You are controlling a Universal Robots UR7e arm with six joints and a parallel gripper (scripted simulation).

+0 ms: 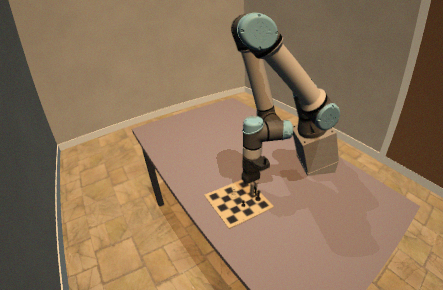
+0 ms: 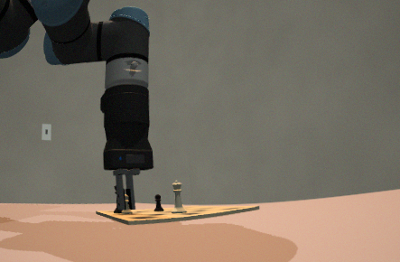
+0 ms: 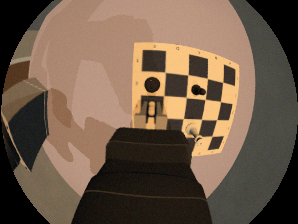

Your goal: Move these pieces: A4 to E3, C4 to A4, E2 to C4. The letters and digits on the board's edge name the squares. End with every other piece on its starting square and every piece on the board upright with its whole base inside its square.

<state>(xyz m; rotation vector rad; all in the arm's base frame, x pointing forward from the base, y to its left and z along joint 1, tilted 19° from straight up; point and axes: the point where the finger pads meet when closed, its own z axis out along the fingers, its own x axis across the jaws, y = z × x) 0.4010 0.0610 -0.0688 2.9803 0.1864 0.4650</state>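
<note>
My hand is 10 mm above the white pawn. From my hand the other things lie so: chessboard (80 mm ahead, 10 mm to the left, 30 mm below); tall black piece (40 mm to the left); black pawn (70 mm ahead, 40 mm to the left, 10 mm below).
</note>
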